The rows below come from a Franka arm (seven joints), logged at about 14 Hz.
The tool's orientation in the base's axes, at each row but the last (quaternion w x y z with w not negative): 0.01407 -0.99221 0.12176 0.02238; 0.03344 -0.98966 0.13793 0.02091; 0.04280 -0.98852 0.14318 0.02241; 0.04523 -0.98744 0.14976 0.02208; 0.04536 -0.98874 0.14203 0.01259; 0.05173 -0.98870 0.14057 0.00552; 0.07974 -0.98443 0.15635 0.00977
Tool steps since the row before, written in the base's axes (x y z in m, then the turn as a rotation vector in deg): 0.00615 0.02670 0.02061 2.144 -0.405 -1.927; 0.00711 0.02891 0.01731 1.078 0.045 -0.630; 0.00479 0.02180 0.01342 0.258 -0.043 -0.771; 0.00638 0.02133 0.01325 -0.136 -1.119 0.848; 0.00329 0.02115 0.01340 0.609 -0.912 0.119; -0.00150 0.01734 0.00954 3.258 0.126 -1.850; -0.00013 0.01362 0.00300 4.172 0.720 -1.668
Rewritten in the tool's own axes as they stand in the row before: -0.00146 -0.02785 -0.01994 2.268 -0.083 1.823; -0.00190 -0.03074 -0.01540 1.056 -0.301 0.597; -0.00230 -0.02324 -0.01153 0.303 0.028 0.755; -0.00094 -0.02328 -0.01133 0.150 1.035 -0.947; -0.00327 -0.02229 -0.01141 0.835 0.689 -0.211; -0.00649 -0.01711 -0.00769 3.141 -0.841 1.865; -0.00443 -0.01320 -0.00078 3.820 -1.710 1.785
